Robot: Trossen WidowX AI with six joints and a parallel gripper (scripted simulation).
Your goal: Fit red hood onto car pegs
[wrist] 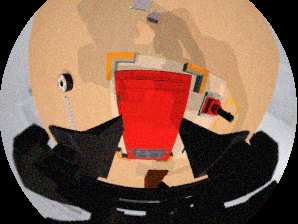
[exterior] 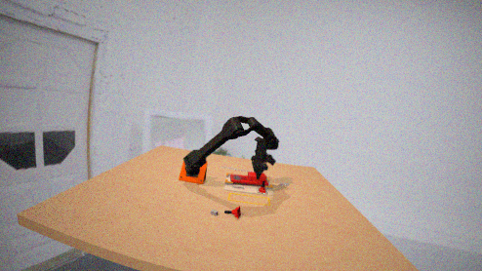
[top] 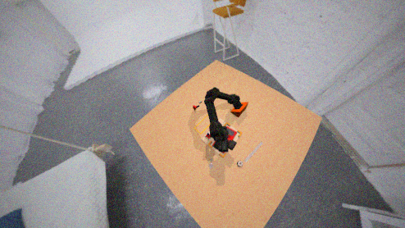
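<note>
Right now my gripper tip is 1 cm below the red hood. The rest, counted from my gripper tip: pale strip: 10 cm behind, 23 cm to the left, 4 cm below.
</note>
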